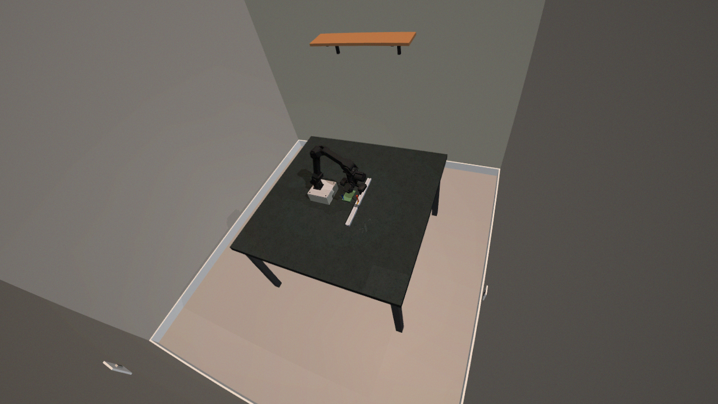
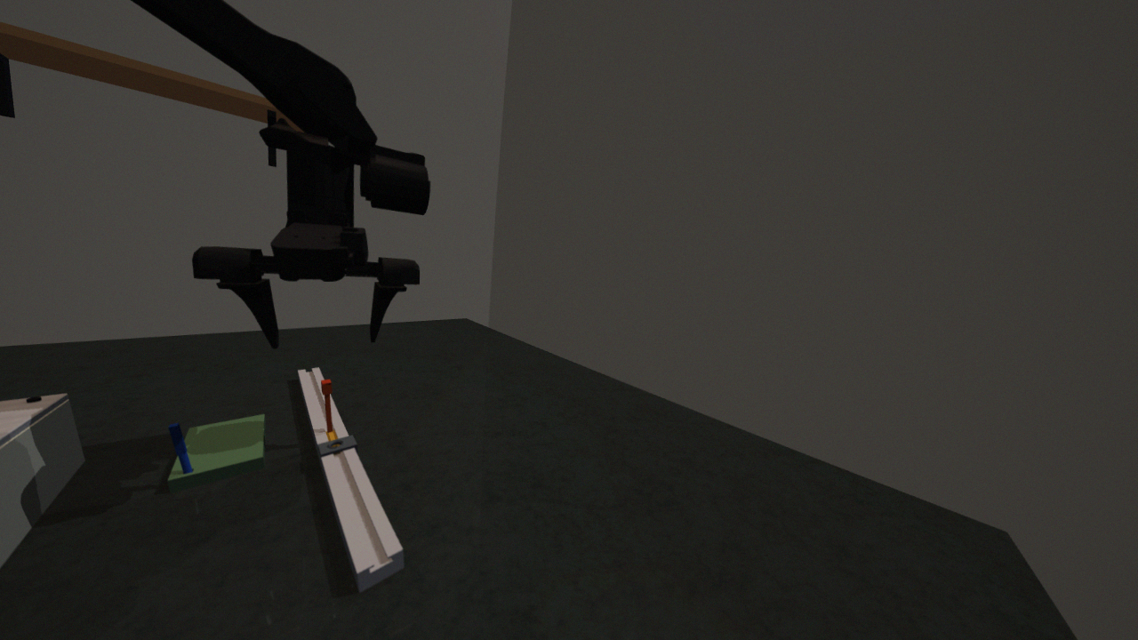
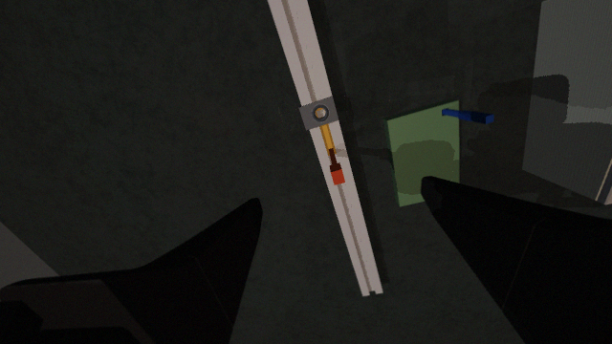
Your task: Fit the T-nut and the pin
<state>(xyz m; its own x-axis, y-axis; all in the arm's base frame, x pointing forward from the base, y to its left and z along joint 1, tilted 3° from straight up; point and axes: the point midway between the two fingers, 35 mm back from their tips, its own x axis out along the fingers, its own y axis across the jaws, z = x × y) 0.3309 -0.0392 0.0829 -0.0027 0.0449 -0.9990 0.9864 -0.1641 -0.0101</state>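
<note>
The blue pin lies 120 mm behind my gripper tip, 10 mm to the left of it and 110 mm below it. The rest, counted from my gripper tip: aluminum rail 10 mm to the right, 120 mm below; then brass T-nut 10 mm to the right, 90 mm below; then green tray 110 mm behind, 30 mm to the left, 130 mm below.
</note>
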